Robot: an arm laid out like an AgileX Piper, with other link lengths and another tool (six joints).
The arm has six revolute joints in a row. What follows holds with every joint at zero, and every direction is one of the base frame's.
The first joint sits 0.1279 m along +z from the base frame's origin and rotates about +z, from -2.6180 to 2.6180 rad.
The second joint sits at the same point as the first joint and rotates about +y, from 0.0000 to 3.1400 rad.
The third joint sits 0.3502 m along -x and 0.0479 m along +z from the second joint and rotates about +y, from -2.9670 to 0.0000 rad.
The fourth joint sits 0.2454 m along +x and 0.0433 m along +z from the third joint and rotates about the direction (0.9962, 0, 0.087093), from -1.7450 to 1.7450 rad.
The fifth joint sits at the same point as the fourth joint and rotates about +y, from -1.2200 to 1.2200 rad.
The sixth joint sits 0.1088 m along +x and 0.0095 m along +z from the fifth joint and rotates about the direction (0.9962, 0, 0.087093), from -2.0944 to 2.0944 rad.
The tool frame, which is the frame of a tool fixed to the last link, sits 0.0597 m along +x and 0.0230 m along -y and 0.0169 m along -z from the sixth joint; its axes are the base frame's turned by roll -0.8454, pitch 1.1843 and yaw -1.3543 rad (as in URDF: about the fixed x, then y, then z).
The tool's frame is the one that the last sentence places.
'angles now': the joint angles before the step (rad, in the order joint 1, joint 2, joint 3, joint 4, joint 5, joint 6). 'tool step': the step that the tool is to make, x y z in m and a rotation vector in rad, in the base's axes. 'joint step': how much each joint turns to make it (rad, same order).
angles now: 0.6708 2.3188 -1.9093 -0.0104 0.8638 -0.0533
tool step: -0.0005 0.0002 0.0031 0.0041 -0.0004 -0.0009
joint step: 0.0000 -0.0049 -0.0021 0.0032 0.0042 -0.0001
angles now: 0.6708 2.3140 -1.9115 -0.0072 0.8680 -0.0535
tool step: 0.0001 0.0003 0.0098 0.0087 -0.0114 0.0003
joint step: 0.0004 -0.0142 -0.0075 -0.0003 0.0074 0.0002
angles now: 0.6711 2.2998 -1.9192 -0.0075 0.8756 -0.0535
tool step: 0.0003 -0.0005 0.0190 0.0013 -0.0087 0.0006
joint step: 0.0002 -0.0166 -0.0408 -0.0046 0.0498 0.0004
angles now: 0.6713 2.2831 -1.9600 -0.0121 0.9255 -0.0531
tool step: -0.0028 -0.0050 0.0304 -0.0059 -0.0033 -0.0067
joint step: -0.0015 -0.0305 -0.0594 -0.0089 0.0911 0.0058
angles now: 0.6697 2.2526 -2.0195 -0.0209 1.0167 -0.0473
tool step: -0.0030 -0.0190 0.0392 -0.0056 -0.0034 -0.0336
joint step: -0.0211 -0.0528 -0.0507 -0.0110 0.1045 0.0118
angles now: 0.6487 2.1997 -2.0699 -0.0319 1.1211 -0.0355
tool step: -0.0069 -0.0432 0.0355 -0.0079 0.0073 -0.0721
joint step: -0.0573 -0.0974 0.0438 -0.0075 0.0646 0.0137
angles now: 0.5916 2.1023 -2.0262 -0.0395 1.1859 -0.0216
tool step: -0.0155 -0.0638 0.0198 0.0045 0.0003 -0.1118
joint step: -0.0949 -0.1505 0.1901 -0.0038 -0.0410 0.0202
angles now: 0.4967 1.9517 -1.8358 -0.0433 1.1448 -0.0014
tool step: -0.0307 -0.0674 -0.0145 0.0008 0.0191 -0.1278
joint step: -0.1099 -0.1551 0.3029 -0.0014 -0.1301 0.0256
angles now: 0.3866 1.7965 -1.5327 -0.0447 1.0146 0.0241
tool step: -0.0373 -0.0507 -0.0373 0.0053 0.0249 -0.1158
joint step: -0.0942 -0.1077 0.3024 0.0000 -0.1721 0.0311
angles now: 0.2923 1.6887 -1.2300 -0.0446 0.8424 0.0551
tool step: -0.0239 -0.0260 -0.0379 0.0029 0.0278 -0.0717
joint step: -0.0571 -0.0252 0.1925 0.0000 -0.1407 0.0215
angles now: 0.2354 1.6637 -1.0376 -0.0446 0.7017 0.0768
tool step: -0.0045 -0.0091 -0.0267 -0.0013 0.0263 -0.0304
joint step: -0.0254 0.0331 0.0721 -0.0001 -0.0792 0.0084
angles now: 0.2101 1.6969 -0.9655 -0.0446 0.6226 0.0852
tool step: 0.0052 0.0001 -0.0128 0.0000 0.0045 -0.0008
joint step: -0.0036 0.0350 0.0093 0.0005 -0.0400 -0.0018
